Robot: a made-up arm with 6 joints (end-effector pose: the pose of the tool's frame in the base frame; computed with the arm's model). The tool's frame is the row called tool. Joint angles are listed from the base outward.
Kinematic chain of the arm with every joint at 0, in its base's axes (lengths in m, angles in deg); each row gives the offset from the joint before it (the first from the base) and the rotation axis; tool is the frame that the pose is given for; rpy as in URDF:
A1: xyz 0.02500 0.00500 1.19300 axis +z
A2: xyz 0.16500 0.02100 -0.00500 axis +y
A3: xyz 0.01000 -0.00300 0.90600 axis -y
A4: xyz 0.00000 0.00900 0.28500 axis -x
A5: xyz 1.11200 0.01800 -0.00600 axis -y
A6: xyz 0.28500 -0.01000 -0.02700 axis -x
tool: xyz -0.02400 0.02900 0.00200 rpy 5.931 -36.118 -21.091
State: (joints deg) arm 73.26 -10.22 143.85 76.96 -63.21 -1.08
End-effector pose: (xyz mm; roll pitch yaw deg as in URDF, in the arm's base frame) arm -108.7 -1162.3 2436.3 83.74 -11.26 -78.30
Working (the frame after each row of the table, in the pose's form):
after A1: 25.0 5.0 1193.0 0.00 0.00 73.26
after A2: 52.4 169.1 1188.0 0.00 -10.22 73.26
after A3: 11.8 23.7 2081.4 180.00 -25.93 -106.74
after A4: -32.7 -93.1 1825.1 103.04 -25.93 -106.74
after A5: -316.6 -1043.3 2328.3 71.16 -22.22 -36.78
after A6: -86.5 -1187.6 2419.3 72.24 -22.22 -36.78

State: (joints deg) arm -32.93 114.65 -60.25 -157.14 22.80 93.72
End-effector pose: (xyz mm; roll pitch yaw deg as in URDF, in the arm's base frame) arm -277.9 204.3 431.7 -128.73 -11.14 -161.88
Working (the frame after each row of the table, in the pose's form):
after A1: 25.0 5.0 1193.0 0.00 0.00 -32.93
after A2: 174.9 -67.1 1188.0 180.00 65.35 147.07
after A3: 860.9 -515.0 801.0 180.00 5.10 147.07
after A4: 887.1 -521.2 517.2 -22.86 5.10 147.07
after A5: -49.4 68.4 405.8 -23.72 -15.89 156.07
after A6: -297.0 200.1 464.0 -117.44 -15.89 156.07

